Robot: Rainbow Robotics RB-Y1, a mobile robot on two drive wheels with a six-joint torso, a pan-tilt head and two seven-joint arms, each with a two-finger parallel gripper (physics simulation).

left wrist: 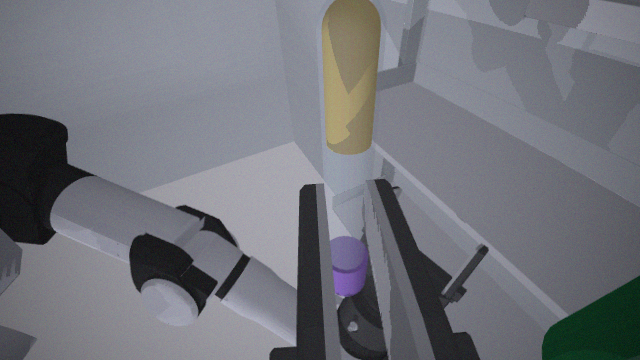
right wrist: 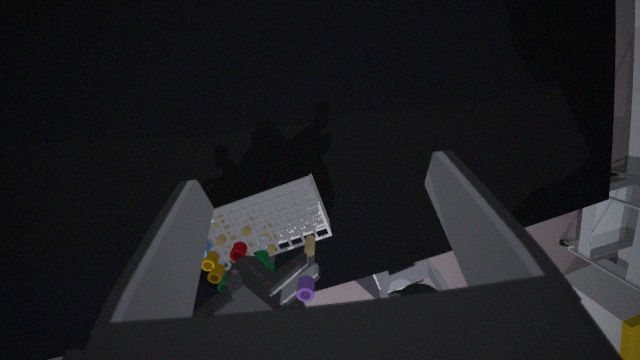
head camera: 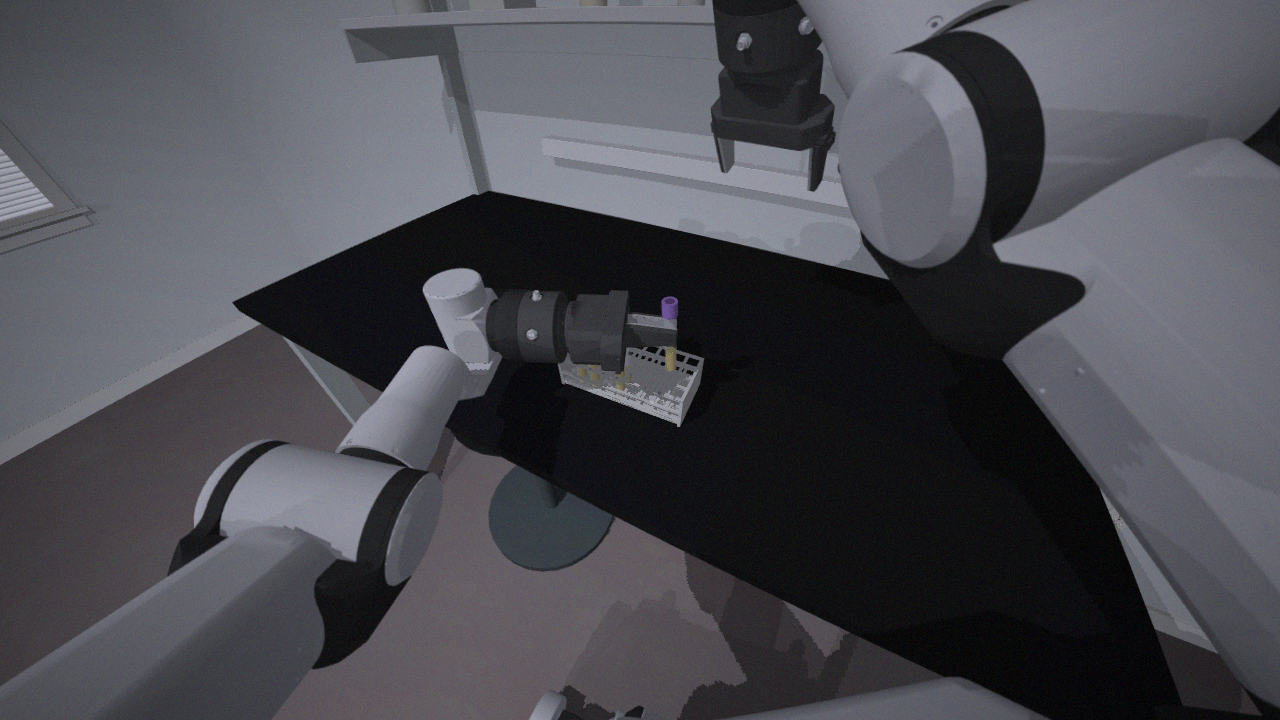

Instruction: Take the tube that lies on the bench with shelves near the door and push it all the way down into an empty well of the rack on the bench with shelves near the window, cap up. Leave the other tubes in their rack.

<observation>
white rack: right wrist; head camera; not seen in the left wrist view (out of frame)
same spot on white rack: [head camera: 653, 390] = [right wrist: 304, 242]
</observation>
